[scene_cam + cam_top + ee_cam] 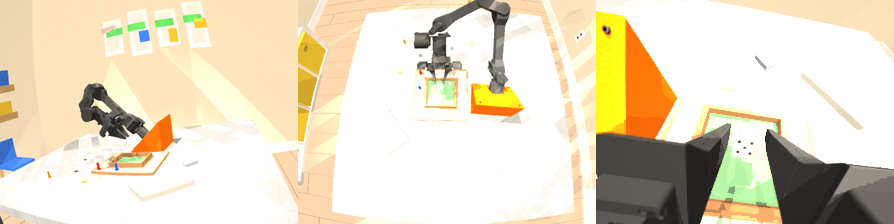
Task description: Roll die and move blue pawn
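The white die lies 20 mm below my gripper tip. The rest, counted from my gripper tip: green tray (120 mm below); red pawn (100 mm ahead, 130 mm to the right, 100 mm below); blue pawn (110 mm ahead, 40 mm to the right, 100 mm below).
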